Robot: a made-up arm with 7 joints.
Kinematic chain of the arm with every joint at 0, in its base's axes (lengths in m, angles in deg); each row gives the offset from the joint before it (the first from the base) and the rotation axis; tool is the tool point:
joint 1: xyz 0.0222 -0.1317 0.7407 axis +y
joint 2: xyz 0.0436 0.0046 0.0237 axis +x
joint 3: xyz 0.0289 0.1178 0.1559 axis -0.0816 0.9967 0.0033
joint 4: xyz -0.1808 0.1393 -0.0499 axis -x
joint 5: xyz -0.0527 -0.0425 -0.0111 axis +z
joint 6: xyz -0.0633 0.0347 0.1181 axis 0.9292 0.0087 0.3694
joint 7: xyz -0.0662 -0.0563 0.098 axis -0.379 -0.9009 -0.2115
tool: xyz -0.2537 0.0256 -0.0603
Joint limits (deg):
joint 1: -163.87..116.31
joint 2: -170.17..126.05
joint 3: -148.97..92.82
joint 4: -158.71..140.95
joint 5: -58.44..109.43
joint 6: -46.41..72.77
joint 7: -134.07..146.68
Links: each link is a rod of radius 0.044 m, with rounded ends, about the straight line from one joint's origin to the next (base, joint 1, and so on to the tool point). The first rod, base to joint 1, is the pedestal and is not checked.
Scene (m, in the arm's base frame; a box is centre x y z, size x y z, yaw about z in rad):
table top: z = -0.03
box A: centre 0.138 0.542 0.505 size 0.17 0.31 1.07 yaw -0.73
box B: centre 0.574 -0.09 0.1 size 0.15 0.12 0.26 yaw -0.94
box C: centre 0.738 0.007 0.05 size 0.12 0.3 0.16 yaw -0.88
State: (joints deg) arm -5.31 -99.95 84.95 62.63 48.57 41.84 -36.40
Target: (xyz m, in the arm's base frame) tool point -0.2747 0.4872 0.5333
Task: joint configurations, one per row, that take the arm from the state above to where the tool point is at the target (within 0.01 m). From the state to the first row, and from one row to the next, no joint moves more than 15 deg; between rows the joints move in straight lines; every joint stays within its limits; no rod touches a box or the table.
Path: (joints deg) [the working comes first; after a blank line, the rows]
Joints at the target: 21.09 -101.56 33.72 52.89 22.96 41.34 -14.22
Straight joint move there: touches box A.

1: 7.71 -105.90 75.55 66.60 60.74 46.37 -37.37
2: 20.74 -111.85 66.16 70.56 72.91 50.90 -38.35
3: 33.76 -117.81 56.76 74.53 85.09 55.43 -39.32
4: 46.79 -123.76 47.37 78.50 97.26 59.96 -40.29
5: 59.81 -129.71 37.97 82.47 109.43 64.49 -41.27
6: 53.36 -125.02 37.26 77.54 95.02 60.63 -36.76
7: 46.91 -120.33 36.56 72.61 80.61 56.77 -32.25
8: 40.45 -115.64 35.85 67.68 66.20 52.91 -27.74
9: 34.00 -110.95 35.14 62.75 51.79 49.06 -23.23
10: 27.55 -106.25 34.43 57.82 37.38 45.20 -18.72
11: 21.09 -101.56 33.72 52.89 22.96 41.34 -14.22

